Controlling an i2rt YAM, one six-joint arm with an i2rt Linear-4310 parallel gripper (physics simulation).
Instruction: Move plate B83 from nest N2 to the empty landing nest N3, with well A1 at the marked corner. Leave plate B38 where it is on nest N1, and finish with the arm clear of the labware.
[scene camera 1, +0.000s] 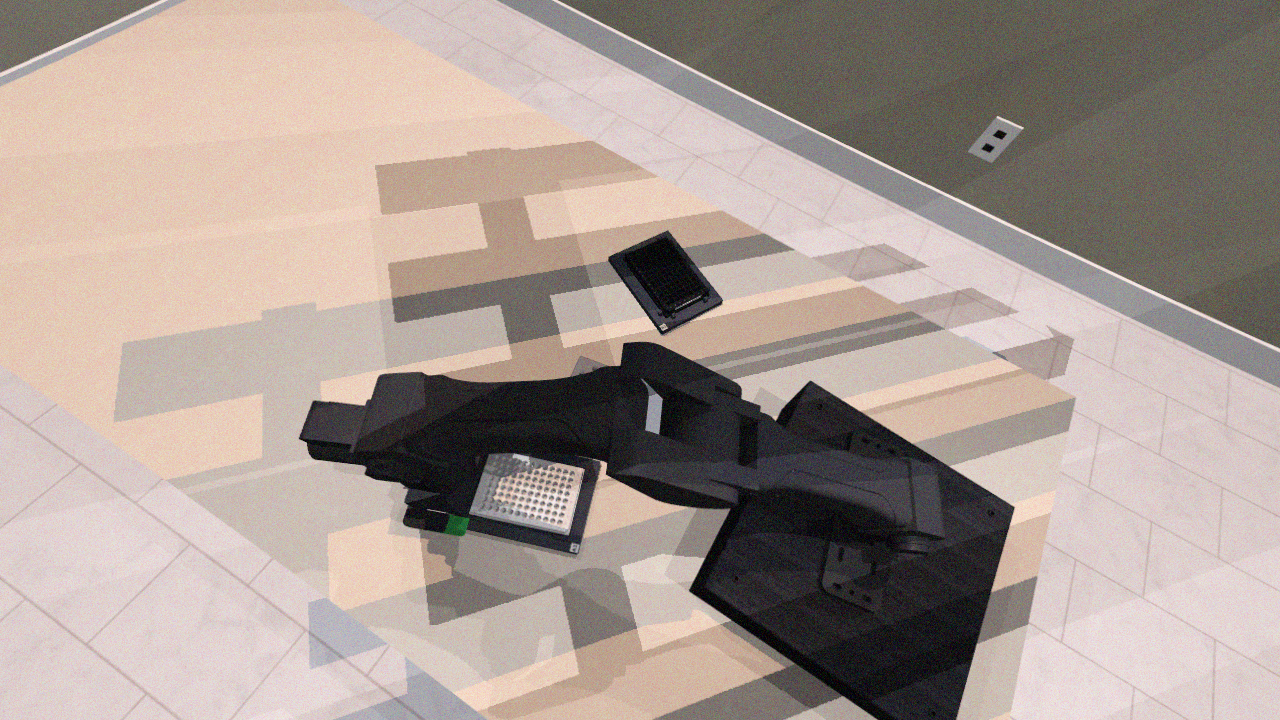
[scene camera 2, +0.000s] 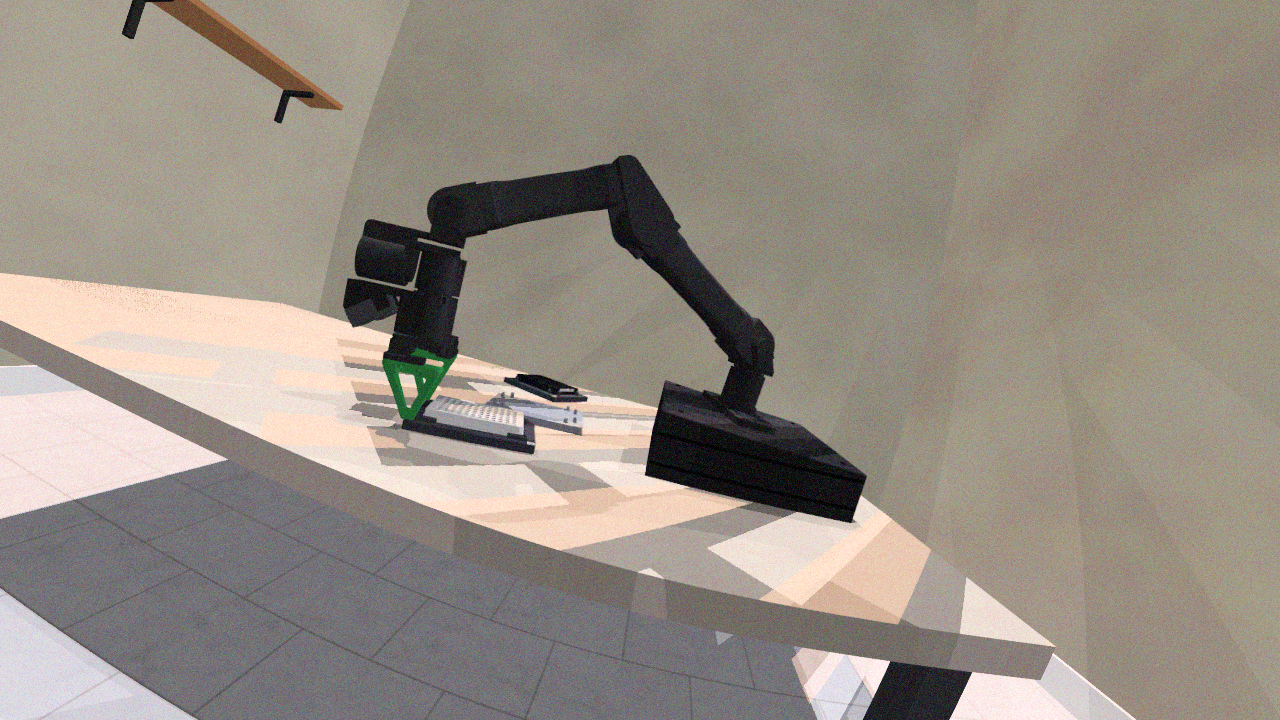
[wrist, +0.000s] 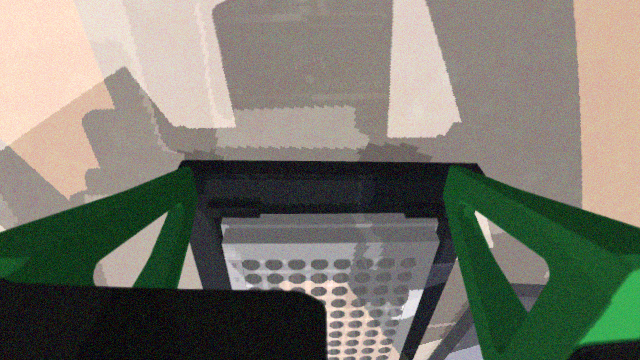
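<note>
A white well plate (scene camera 1: 537, 494) (scene camera 2: 474, 415) (wrist: 331, 235) sits in a dark nest (scene camera 1: 535, 540) (scene camera 2: 483, 439) (wrist: 320, 171). A black plate (scene camera 1: 666, 271) (scene camera 2: 544, 385) sits in another dark nest (scene camera 1: 635, 293) farther back. Their labels are too small to read, so I cannot tell which is B83 or B38. A pale grey nest with small posts (scene camera 2: 553, 417) stands between them, bare of a plate; the arm mostly hides it in scene camera 1. My gripper (scene camera 2: 418, 411) (wrist: 320, 180) is open, pointing down, its green fingertips low on either side of the white plate's nest at its far end.
The black arm base (scene camera 1: 930, 617) (scene camera 2: 751, 456) stands on the table (scene camera 2: 501, 501) to the right of the nests. The arm arches over the pale nest. A wall shelf (scene camera 2: 255, 53) hangs high at the upper left of scene camera 2.
</note>
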